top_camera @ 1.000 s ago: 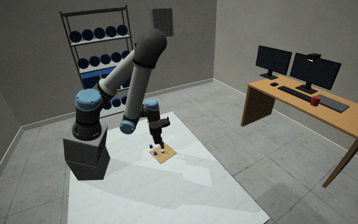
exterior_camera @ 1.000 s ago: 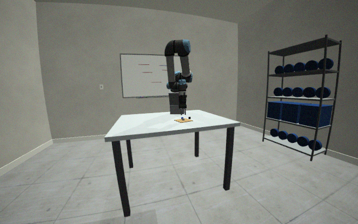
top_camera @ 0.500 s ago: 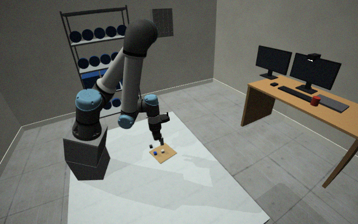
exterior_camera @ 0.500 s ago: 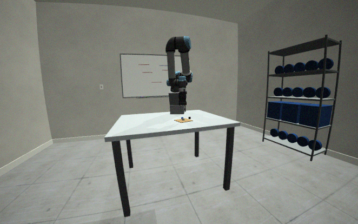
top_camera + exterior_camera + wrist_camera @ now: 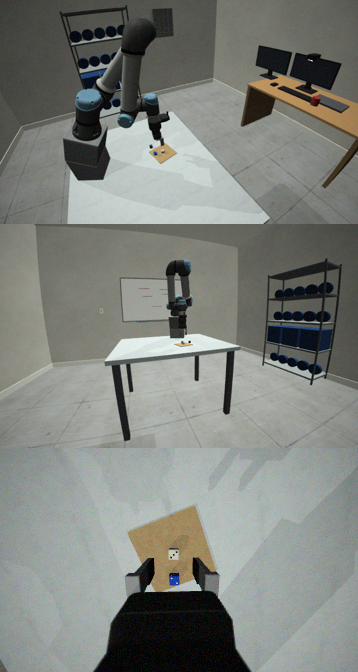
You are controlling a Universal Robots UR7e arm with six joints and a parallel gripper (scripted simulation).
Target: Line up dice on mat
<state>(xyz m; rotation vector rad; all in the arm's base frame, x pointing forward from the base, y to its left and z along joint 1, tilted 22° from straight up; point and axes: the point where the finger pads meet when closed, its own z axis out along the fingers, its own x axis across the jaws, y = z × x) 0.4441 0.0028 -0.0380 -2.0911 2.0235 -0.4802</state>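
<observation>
My hand is 7 cm past the black die, 8 cm to the right of it and 10 cm above it. Also, from my hand: tan mat: 11 cm below; blue die: 5 cm behind, 10 cm below; white die: 10 cm below.
</observation>
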